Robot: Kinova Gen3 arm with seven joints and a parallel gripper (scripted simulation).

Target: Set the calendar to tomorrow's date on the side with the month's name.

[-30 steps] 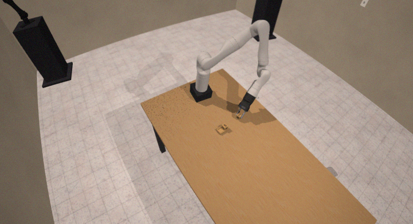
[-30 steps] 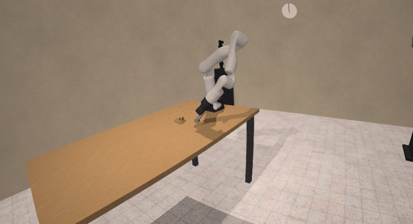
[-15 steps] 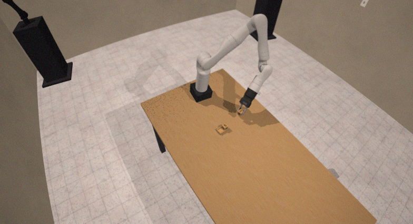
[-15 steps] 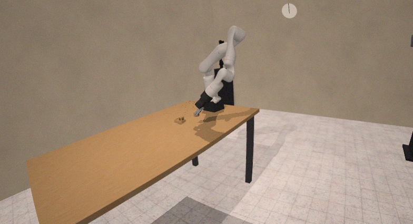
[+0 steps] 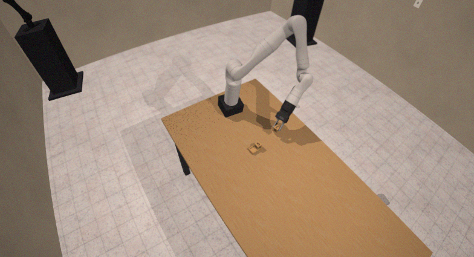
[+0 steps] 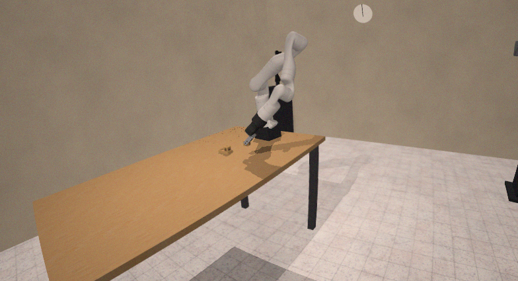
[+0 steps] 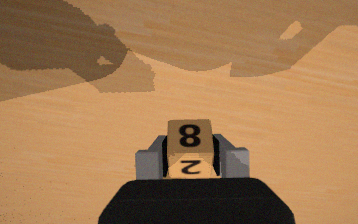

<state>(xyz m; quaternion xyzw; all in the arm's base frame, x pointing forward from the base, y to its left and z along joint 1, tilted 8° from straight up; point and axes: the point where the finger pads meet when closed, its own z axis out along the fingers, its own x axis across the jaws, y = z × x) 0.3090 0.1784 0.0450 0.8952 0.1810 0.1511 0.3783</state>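
My hand is 10 mm to the left of the wooden date cube and 10 mm above it. Also, from my hand: wooden tray: 40 mm ahead, 170 mm to the right, 80 mm below.
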